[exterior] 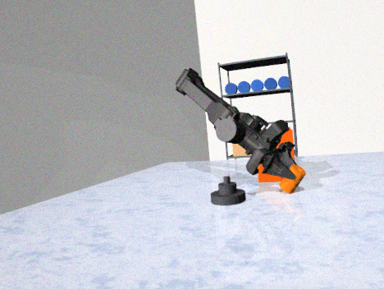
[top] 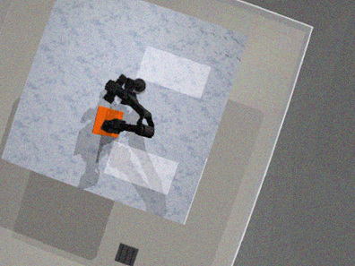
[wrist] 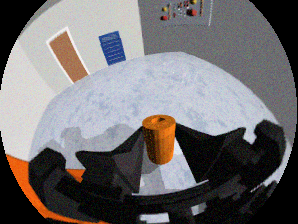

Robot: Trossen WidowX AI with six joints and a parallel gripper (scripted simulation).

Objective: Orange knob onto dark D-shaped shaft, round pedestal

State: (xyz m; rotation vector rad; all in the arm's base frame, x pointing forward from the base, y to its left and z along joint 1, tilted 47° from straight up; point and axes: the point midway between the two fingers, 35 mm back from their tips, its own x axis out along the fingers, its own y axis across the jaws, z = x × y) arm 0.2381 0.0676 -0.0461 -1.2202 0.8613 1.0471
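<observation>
My gripper tip is 7 cm short of the dark round pedestal, 16 cm to the left of it and 1 cm above it. From my gripper tip the other things lie so: orange knob 2 cm to the right, 1 cm below.
</observation>
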